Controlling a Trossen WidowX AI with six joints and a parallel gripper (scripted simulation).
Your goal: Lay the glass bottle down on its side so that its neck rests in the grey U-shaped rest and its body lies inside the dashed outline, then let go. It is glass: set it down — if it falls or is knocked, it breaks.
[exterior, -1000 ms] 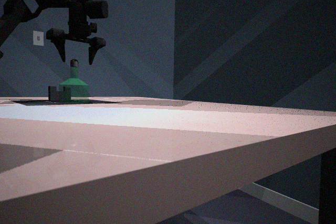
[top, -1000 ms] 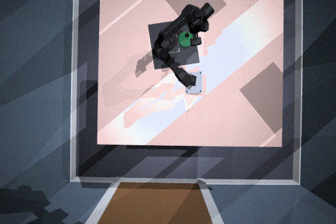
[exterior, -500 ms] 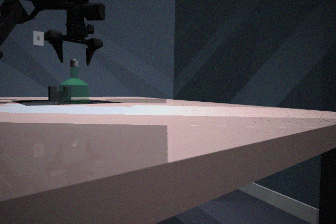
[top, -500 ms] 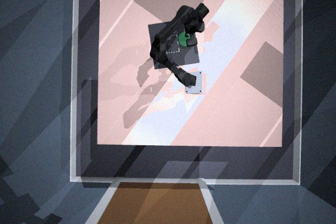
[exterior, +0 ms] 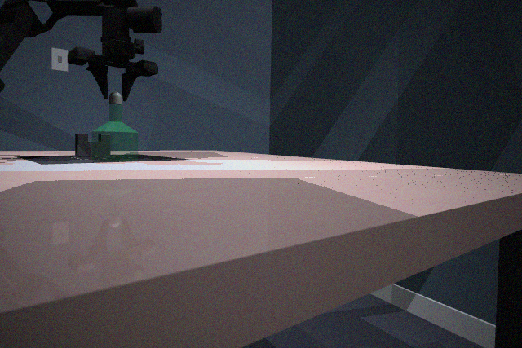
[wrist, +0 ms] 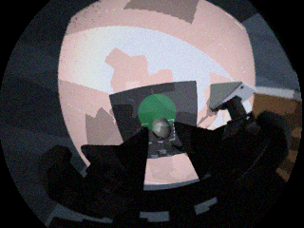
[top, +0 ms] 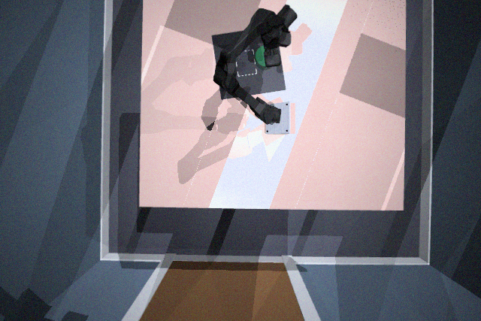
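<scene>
Right now the green glass bottle is 50 mm below my gripper tip. From my gripper tip the other things lie so: dark mat 20 mm behind, 80 mm to the left, 140 mm below.
</scene>
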